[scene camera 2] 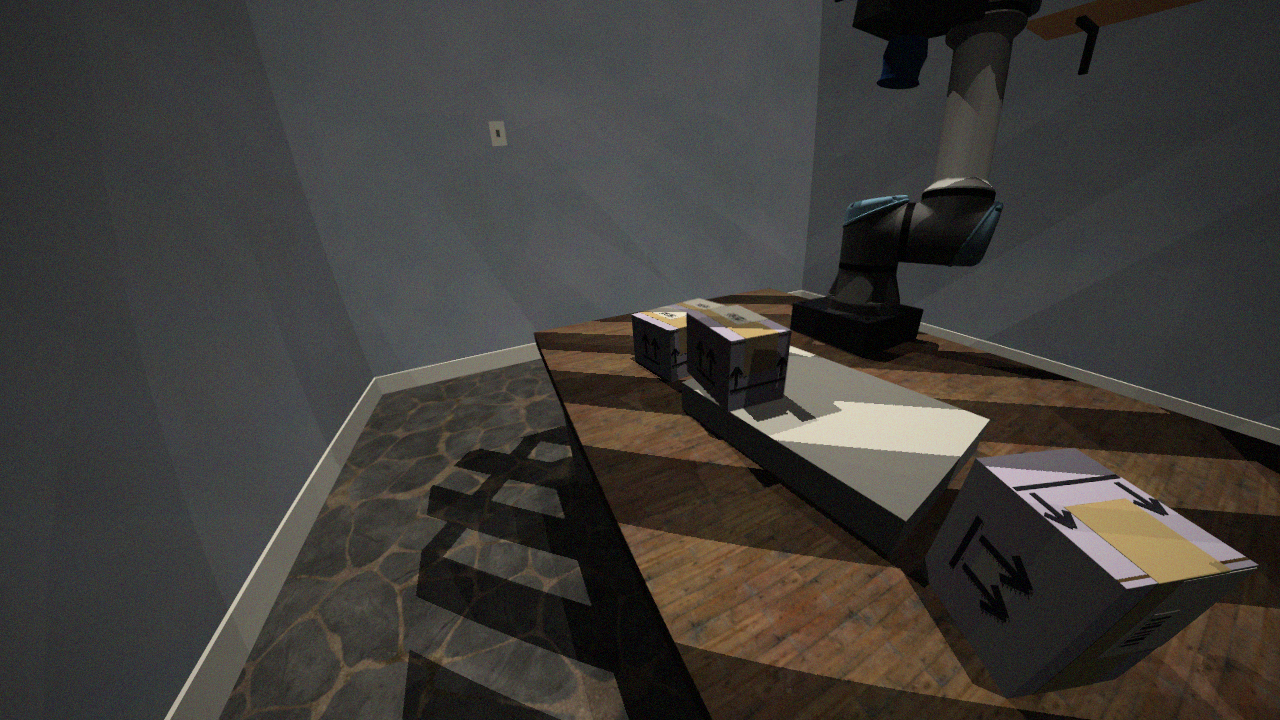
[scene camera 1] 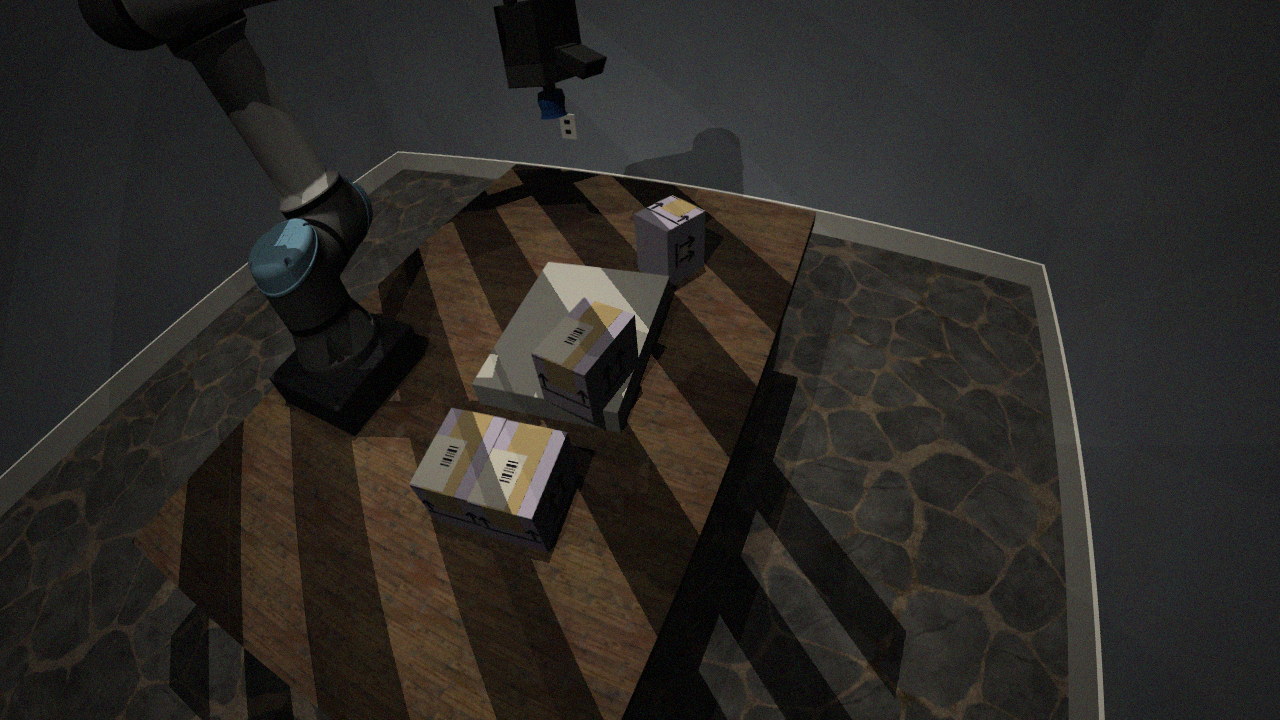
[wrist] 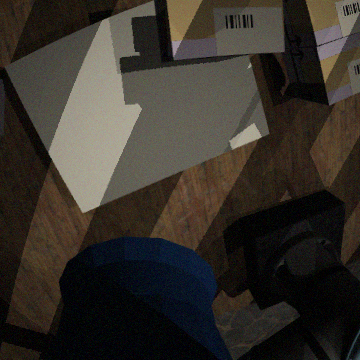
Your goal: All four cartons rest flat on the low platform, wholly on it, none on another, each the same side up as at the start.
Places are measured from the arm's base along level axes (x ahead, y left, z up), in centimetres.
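Pixels of known places: end effector, tool point: (scene camera 2: 897, 83) (scene camera 1: 554, 115) (wrist: 138, 296); arm's base, origin of the base link: (scene camera 2: 861, 306) (scene camera 1: 341, 346) (wrist: 297, 263).
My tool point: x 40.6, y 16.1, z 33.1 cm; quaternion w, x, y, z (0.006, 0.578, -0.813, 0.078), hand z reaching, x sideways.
Ahead of a thing's pixels: the offset from my tool point to its top centre. Level surfaces: height alone.
One carton @(dx +5.3, dy -14.4, dz -25.3 cm) (scene camera 1: 563, 344) (scene camera 2: 738, 367) (wrist: 195, 30) rests flat, arrows up, near one end and the long edge of the pale low platform @(dx -0.6, dy -3.0, dz -35.2 cm) (scene camera 1: 528, 326) (scene camera 2: 859, 447) (wrist: 175, 115); a slight overhang cannot be judged. Two cartons stand side by side on the table off that end, arrows up: one @(dx +1.5, dy -33.9, dz -30.1 cm) (scene camera 1: 541, 447) (scene camera 2: 655, 344) (wrist: 325, 25) and its neighbour @(dx -7.3, dy -33.3, dz -30.1 cm) (scene camera 1: 438, 456) (wrist: 342, 75), mostly hidden in scene camera 2. A fourth carton @(dx +11.1, dy +21.1, dz -27.1 cm) (scene camera 1: 657, 246) (scene camera 2: 1029, 555) stands on the table by the platform's opposite end, its arrows sideways. My blue suction cup (scene camera 1: 552, 116) (scene camera 2: 897, 85) (wrist: 140, 250) hangs high, open, carrying nothing.
The robot's black base (scene camera 1: 349, 385) (scene camera 2: 854, 326) (wrist: 295, 250) stands on the wooden table @(dz -40.0 cm) (scene camera 1: 384, 573) (scene camera 2: 760, 573) beside the platform's other long side. A wall shelf (scene camera 2: 1105, 16) shows at the upper right in scene camera 2. Striped shadows cross the table and platform.
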